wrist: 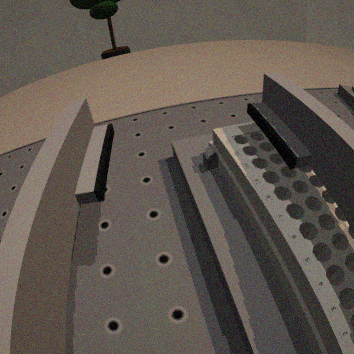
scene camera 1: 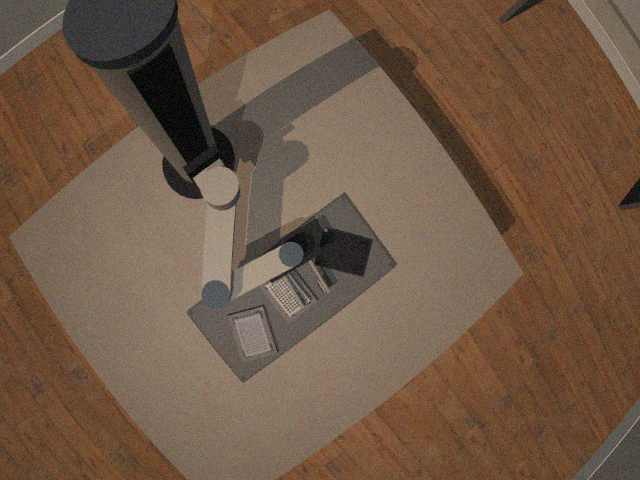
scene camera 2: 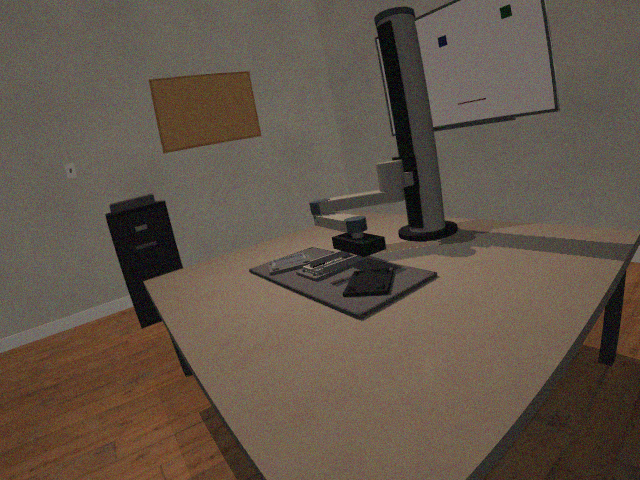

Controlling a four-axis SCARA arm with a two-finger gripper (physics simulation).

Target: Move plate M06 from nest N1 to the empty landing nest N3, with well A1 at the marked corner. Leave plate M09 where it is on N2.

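Observation:
Plate M06 (scene camera 1: 283,298) (wrist: 305,230), pale with round wells, sits in the middle nest, N1 (wrist: 201,187). My gripper (scene camera 1: 311,282) (wrist: 179,99) is open and empty, its fingers wide apart. In the wrist view, one finger overlaps M06's wells and the other is over the bare board; N1's edge shows between them. The exact finger height cannot be told. Plate M09 (scene camera 1: 252,333) (scene camera 2: 292,262) sits at the far-left nest in scene camera 1. The black landing nest N3 (scene camera 1: 343,251) (scene camera 2: 369,283) bears no plate. M06's label and well A1 cannot be read.
The nests stand on a grey perforated board (scene camera 1: 217,330) (scene camera 2: 356,308) on the beige table (scene camera 1: 413,310) (scene camera 2: 392,372). The arm's column (scene camera 1: 155,103) (scene camera 2: 418,129) rises behind the board. The arm's links reach over the board's column-side edge.

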